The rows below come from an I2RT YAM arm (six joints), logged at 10 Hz.
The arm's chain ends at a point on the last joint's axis. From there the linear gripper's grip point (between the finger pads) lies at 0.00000 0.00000 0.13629 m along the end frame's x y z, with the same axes.
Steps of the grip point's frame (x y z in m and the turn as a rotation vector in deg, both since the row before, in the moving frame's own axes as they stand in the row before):
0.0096, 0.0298, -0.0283, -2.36, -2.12, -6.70
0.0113, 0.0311, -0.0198, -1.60, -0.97, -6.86
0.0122, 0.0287, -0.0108, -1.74, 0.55, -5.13
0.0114, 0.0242, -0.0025, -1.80, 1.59, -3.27
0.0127, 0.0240, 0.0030, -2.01, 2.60, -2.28
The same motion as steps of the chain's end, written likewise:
0.0143, 0.0239, -0.0281, -2.36, -2.12, -6.70
0.0134, 0.0272, -0.0197, -1.60, -0.97, -6.86
0.0107, 0.0246, -0.0107, -1.74, 0.55, -5.13
0.0075, 0.0200, -0.0024, -1.80, 1.59, -3.27
0.0064, 0.0193, 0.0032, -2.01, 2.60, -2.28

